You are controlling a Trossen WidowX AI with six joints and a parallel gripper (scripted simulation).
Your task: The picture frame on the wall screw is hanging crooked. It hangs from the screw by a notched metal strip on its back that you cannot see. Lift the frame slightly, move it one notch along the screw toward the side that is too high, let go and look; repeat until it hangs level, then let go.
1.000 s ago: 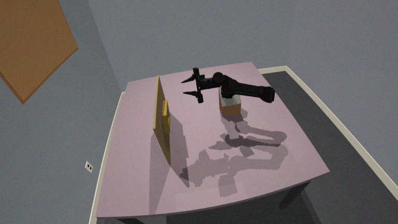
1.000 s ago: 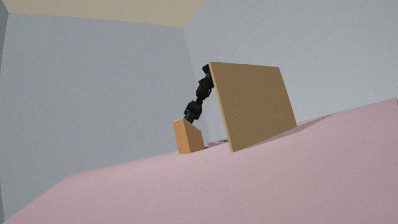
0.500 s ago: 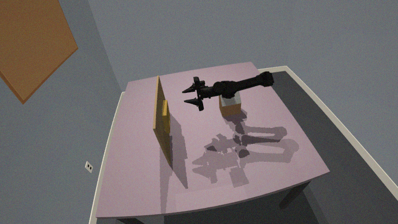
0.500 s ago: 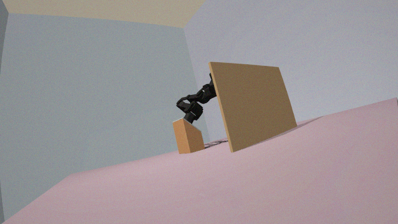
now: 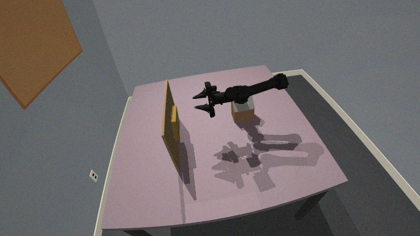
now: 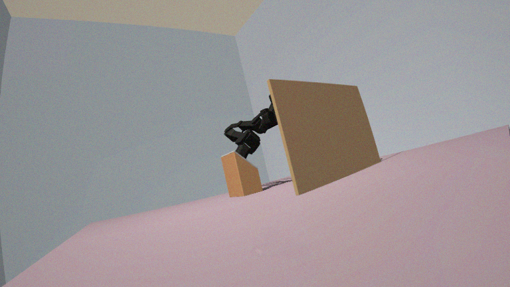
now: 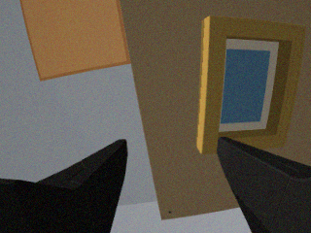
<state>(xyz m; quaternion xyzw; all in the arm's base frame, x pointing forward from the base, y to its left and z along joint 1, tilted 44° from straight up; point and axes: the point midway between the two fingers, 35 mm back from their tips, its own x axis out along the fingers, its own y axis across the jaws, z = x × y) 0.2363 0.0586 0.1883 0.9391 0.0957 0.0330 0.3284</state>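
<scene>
The picture frame lies 130 mm ahead of my gripper tip, 110 mm below it and 20 mm to the left of it. From my gripper tip the other things lie so: brown wall panel 140 mm ahead, 130 mm below, 20 mm to the left.
</scene>
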